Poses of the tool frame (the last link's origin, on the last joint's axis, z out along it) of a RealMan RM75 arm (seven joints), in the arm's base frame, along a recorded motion.
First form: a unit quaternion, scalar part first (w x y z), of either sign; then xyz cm.
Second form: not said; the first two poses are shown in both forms.
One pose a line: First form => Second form
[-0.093, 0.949, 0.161, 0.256, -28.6, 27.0, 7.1] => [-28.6, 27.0, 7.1, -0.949, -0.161, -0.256, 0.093]
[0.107, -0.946, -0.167, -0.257, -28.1, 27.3, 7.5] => [-28.1, 27.3, 7.5, -0.946, -0.167, -0.257, 0.107]
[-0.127, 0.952, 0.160, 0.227, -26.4, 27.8, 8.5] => [-26.4, 27.8, 8.5, -0.952, -0.160, -0.227, 0.127]
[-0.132, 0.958, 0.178, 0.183, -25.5, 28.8, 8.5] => [-25.5, 28.8, 8.5, -0.958, -0.178, -0.183, 0.132]
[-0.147, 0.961, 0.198, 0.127, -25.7, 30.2, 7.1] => [-25.7, 30.2, 7.1, -0.961, -0.198, -0.127, 0.147]
